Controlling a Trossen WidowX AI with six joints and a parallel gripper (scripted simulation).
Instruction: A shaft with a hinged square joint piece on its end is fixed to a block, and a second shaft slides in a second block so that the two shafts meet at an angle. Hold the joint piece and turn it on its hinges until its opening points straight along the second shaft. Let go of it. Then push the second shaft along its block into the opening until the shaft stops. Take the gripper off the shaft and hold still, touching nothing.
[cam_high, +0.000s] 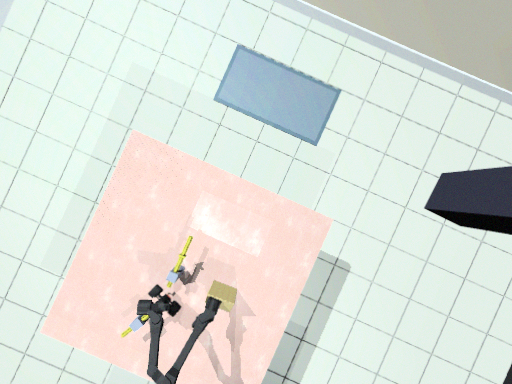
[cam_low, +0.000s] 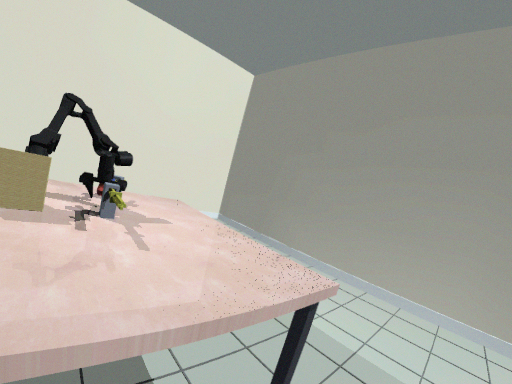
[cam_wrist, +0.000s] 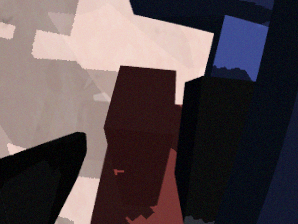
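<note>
Now: the red joint piece 50 mm above my gripper tip.
</note>
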